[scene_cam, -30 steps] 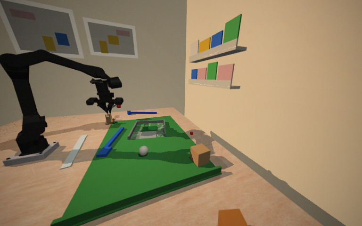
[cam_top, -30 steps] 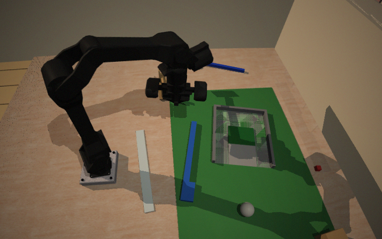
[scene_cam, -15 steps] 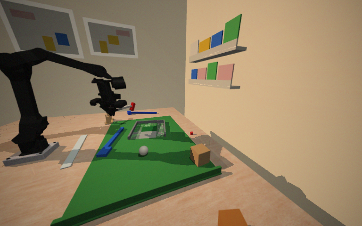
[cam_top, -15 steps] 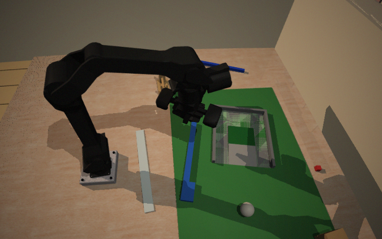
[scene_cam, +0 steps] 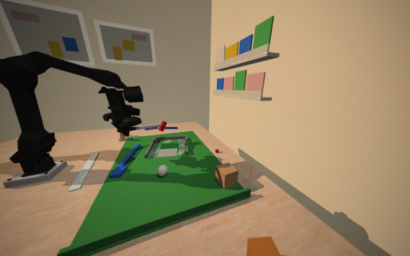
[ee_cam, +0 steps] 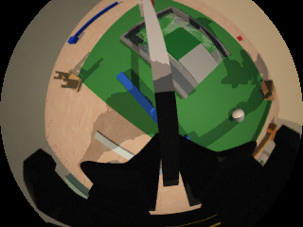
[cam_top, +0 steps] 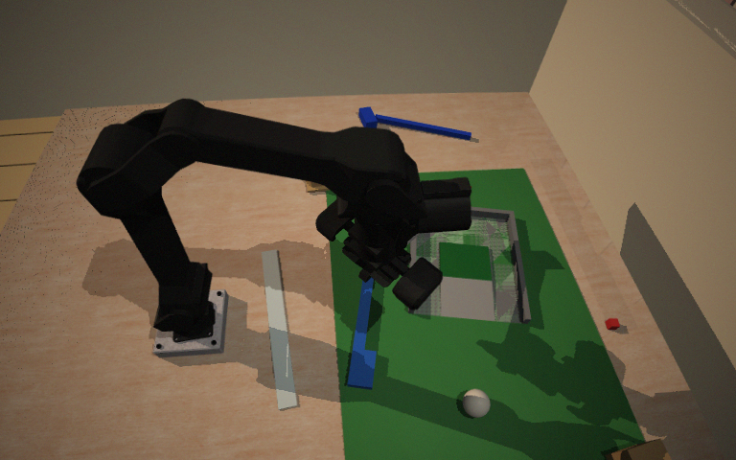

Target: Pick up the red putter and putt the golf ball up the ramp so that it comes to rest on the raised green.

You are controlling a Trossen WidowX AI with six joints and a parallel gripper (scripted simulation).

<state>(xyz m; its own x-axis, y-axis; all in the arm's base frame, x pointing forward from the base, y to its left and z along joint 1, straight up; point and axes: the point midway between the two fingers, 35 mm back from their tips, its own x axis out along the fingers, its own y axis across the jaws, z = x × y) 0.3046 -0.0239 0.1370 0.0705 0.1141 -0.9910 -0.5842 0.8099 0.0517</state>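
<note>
Now: the red putter 90 mm ahead of my gripper tip, 70 mm to the left of it and 10 mm above it. The rest, counted from my gripper tip: white golf ball (120 mm ahead, 200 mm to the right, 100 mm below); then wooden stand (50 mm behind, 350 mm to the left, 90 mm below); then pale strip (170 mm behind, 10 mm to the left, 130 mm below).
</note>
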